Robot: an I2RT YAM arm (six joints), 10 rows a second.
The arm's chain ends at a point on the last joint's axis. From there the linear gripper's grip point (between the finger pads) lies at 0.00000 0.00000 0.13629 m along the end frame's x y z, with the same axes.
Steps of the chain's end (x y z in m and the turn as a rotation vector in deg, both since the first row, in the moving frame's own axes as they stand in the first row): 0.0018 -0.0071 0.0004 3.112 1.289 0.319; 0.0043 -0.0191 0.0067 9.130 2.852 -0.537; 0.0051 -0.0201 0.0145 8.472 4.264 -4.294; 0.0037 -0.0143 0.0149 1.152 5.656 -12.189; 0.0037 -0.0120 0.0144 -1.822 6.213 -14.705
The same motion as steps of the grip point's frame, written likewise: 0.0049 -0.0145 0.0002 3.112 1.289 0.319; 0.0110 -0.0407 0.0048 9.130 2.852 -0.537; 0.0144 -0.0405 0.0126 8.472 4.264 -4.294; 0.0167 -0.0184 0.0142 1.152 5.656 -12.189; 0.0188 -0.0096 0.0135 -1.822 6.213 -14.705
